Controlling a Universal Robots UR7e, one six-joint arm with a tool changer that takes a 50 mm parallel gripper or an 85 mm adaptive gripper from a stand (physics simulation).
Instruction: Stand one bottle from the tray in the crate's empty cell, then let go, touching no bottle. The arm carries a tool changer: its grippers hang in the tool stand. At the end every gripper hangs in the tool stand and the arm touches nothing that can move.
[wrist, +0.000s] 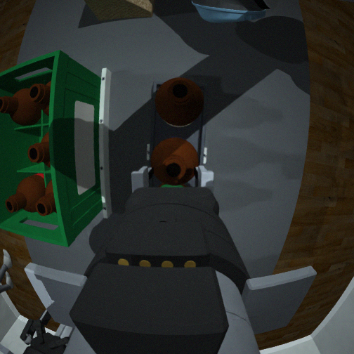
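Observation:
The green crate (61, 150) stands at the left with several brown bottles; its middle cell on the far left side shows no bottle. The dark tray (178, 134) lies right of it. One brown bottle (179, 101) stands at the tray's far end, and a second brown bottle (175, 160) stands nearer the gripper. A green band (172, 186) shows between the fingers, close to the gripper body, which hides most of what is below it. My gripper (172, 178) is open, its pale fingertips wide apart on either side of the green band. The tool stand cannot be made out.
A pale rail (104, 145) with small dark holes runs along the crate's right side. A tan rough block (120, 7) and a light-blue bowl-like thing (227, 13) lie at the far edge. Dark jointed parts (45, 340) show at the lower left.

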